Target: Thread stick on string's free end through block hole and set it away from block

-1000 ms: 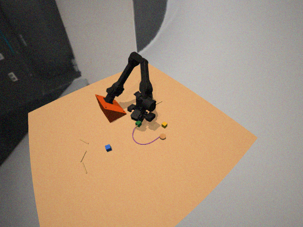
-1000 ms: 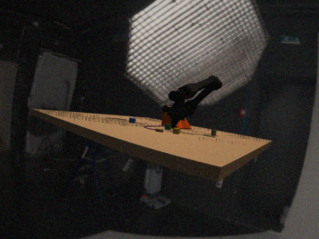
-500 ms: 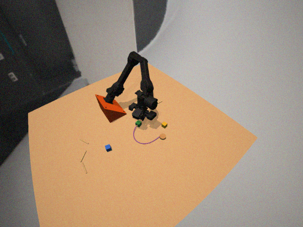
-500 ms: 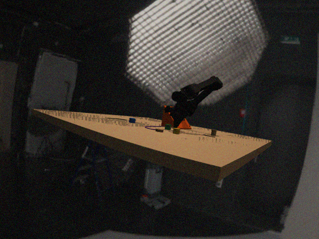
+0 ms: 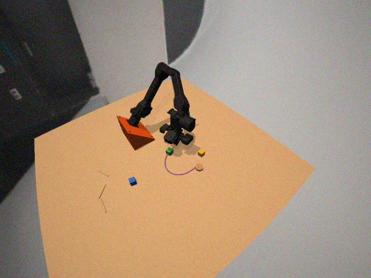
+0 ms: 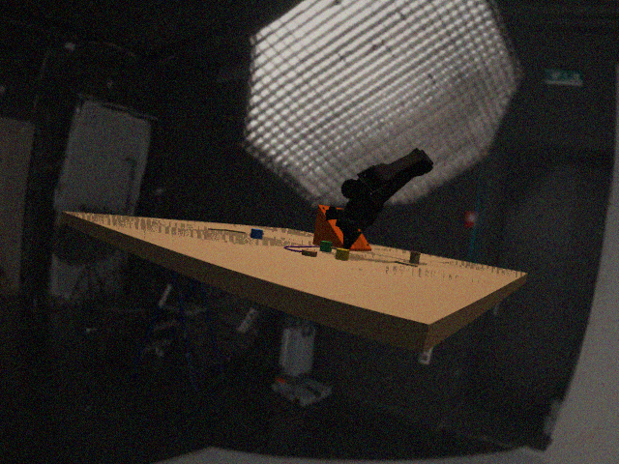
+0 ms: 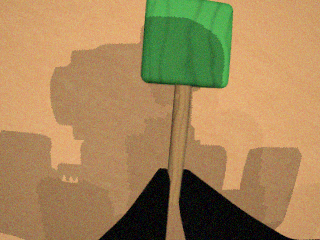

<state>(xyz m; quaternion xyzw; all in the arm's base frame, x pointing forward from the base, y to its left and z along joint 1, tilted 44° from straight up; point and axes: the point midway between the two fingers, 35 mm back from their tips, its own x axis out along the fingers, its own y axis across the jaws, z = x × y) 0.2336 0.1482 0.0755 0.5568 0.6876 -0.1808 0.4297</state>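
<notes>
Now: gripper tip 2 cm short of the green cube, 5 cm to the left of it and 1 cm below it. Also, from my gripper tip: thin wooden stick: 2 cm ahead, 4 cm to the right, 1 cm above; yellow cube: 13 cm ahead, 8 cm to the left, 1 cm above; round wooden button: 19 cm ahead, 2 cm to the left.
</notes>
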